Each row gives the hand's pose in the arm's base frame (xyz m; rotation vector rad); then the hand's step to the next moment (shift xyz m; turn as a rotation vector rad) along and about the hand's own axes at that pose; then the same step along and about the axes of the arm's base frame.
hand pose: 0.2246 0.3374 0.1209 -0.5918 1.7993 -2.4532
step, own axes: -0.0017 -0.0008 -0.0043 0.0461 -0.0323 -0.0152
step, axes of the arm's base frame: 0.0003 0.0046 -0.0008 -0.0416 0.0126 0.0389
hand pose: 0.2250 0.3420 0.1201 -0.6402 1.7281 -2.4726
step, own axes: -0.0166 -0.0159 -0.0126 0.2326 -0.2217 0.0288
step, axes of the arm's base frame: 0.0135 0.0217 0.0059 -0.1604 -0.0081 0.2798
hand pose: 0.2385 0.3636 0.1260 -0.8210 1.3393 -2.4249
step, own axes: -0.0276 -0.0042 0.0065 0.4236 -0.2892 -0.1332
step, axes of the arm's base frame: 0.0264 0.0107 -0.0035 -0.4064 0.0517 0.3361
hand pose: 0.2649 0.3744 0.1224 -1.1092 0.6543 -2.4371
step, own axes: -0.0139 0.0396 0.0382 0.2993 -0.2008 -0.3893
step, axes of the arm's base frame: 0.0440 -0.0349 -0.0082 -0.5153 0.1083 0.0645
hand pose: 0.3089 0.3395 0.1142 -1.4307 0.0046 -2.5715
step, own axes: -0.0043 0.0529 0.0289 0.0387 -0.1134 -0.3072
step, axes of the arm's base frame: 0.0356 -0.0484 0.0065 -0.2978 0.0757 -0.1197
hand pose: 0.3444 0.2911 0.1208 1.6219 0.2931 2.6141
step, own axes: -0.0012 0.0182 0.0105 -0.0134 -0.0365 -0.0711
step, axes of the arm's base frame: 0.0109 -0.0166 0.0069 -0.0595 0.0244 -0.0493
